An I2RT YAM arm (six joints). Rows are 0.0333 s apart.
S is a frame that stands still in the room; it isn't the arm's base.
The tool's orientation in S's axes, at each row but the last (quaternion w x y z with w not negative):
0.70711 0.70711 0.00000 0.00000
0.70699 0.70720 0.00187 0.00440
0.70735 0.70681 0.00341 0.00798
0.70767 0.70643 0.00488 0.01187
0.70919 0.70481 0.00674 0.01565
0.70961 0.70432 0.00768 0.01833
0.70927 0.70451 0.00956 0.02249
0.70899 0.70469 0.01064 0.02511
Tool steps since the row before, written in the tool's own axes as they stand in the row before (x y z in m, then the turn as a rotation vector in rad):
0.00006 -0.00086 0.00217 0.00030 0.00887 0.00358
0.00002 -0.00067 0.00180 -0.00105 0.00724 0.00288
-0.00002 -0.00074 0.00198 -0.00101 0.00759 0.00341
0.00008 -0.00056 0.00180 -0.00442 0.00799 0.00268
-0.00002 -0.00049 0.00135 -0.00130 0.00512 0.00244
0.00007 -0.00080 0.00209 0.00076 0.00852 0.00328
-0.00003 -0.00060 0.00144 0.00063 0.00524 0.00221
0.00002 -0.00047 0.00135 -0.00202 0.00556 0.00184
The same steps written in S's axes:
0.00006 -0.00217 -0.00086 0.00030 -0.00358 0.00887
0.00004 -0.00180 -0.00067 -0.00105 -0.00289 0.00724
0.00002 -0.00198 -0.00074 -0.00100 -0.00342 0.00759
0.00013 -0.00180 -0.00056 -0.00443 -0.00277 0.00795
0.00003 -0.00135 -0.00048 -0.00129 -0.00245 0.00512
0.00016 -0.00209 -0.00078 0.00075 -0.00319 0.00856
0.00005 -0.00144 -0.00059 0.00063 -0.00215 0.00527
0.00010 -0.00135 -0.00046 -0.00204 -0.00191 0.00553

